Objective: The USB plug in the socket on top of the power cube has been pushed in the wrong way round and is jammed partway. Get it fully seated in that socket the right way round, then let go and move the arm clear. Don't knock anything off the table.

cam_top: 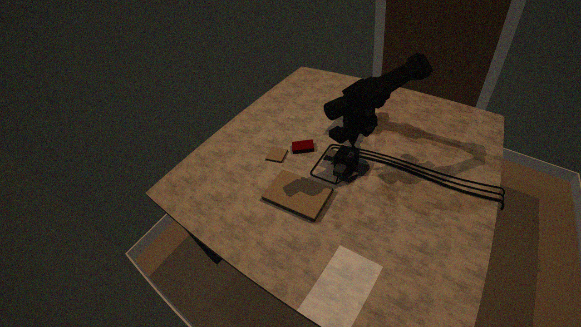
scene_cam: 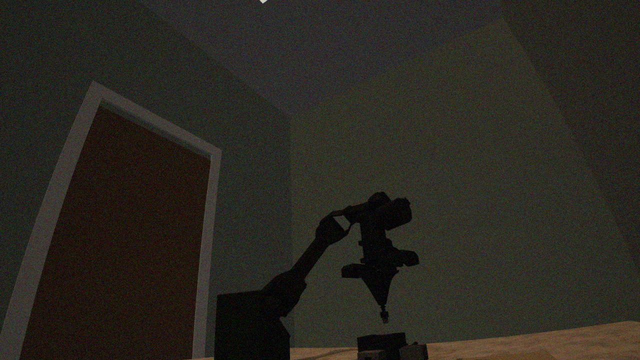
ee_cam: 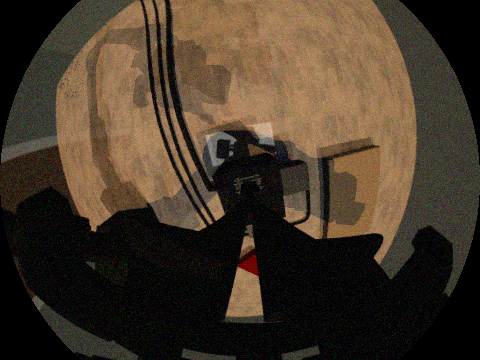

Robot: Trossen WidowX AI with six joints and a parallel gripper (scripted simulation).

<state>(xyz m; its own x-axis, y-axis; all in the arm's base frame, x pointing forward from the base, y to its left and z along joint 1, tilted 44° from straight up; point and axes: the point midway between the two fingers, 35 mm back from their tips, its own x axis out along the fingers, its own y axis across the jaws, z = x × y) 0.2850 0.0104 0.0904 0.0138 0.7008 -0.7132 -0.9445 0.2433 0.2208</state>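
My gripper tip is 2 cm above the USB plug. Round my gripper tip: red block (2 cm behind, 24 cm to the right, 13 cm below); tan tile (7 cm ahead, 32 cm to the right, 13 cm below); tan slab (22 cm ahead, 12 cm to the right, 12 cm below).
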